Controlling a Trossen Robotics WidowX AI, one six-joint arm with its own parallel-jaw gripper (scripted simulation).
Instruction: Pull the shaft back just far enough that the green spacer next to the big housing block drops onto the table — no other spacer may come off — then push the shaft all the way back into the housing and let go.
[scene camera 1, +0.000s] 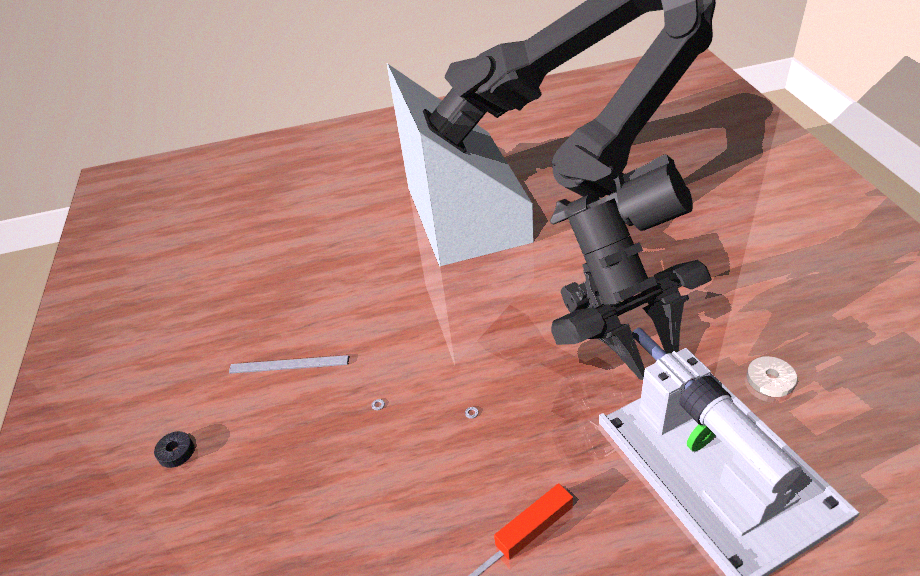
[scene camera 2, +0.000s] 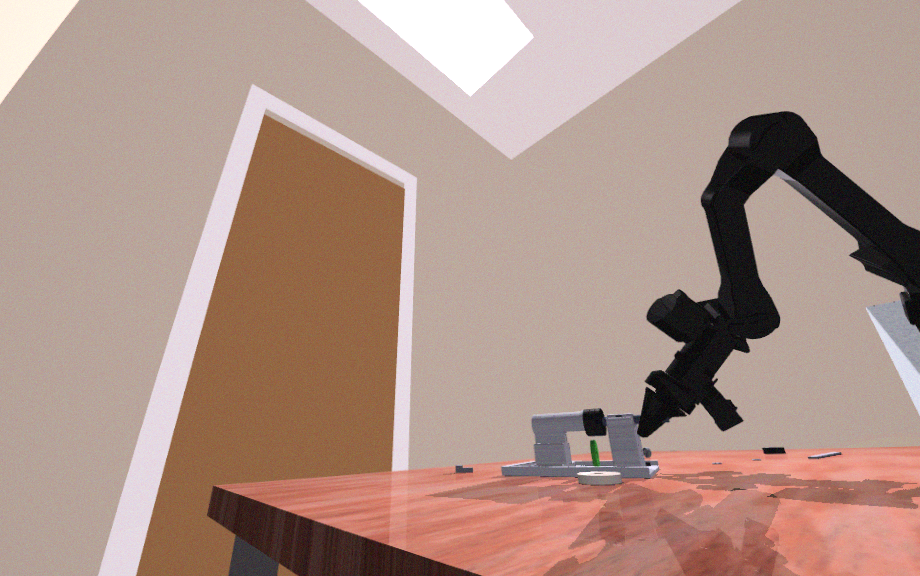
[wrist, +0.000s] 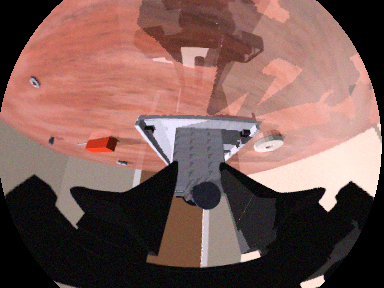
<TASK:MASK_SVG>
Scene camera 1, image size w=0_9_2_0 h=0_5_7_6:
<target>my gripper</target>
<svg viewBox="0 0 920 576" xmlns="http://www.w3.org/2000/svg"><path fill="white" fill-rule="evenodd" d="M628 236L609 246L583 255L586 263L582 264L586 281L579 285L573 282L562 287L560 292L563 301L571 313L554 320L551 332L557 345L577 344L587 339L599 339L608 345L640 380L644 380L644 365L629 324L621 324L618 316L648 302L649 305L643 307L643 310L653 320L664 351L667 354L674 351L678 352L684 302L689 300L688 295L680 295L678 288L683 286L690 290L710 282L712 278L707 267L698 260L676 264L654 274L653 277L647 277L638 255L639 252L643 251L640 242L634 244L631 236Z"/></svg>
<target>grey strip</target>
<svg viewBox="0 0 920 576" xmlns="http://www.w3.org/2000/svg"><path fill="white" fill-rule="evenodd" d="M349 357L345 355L231 364L229 373L348 365Z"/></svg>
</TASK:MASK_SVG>
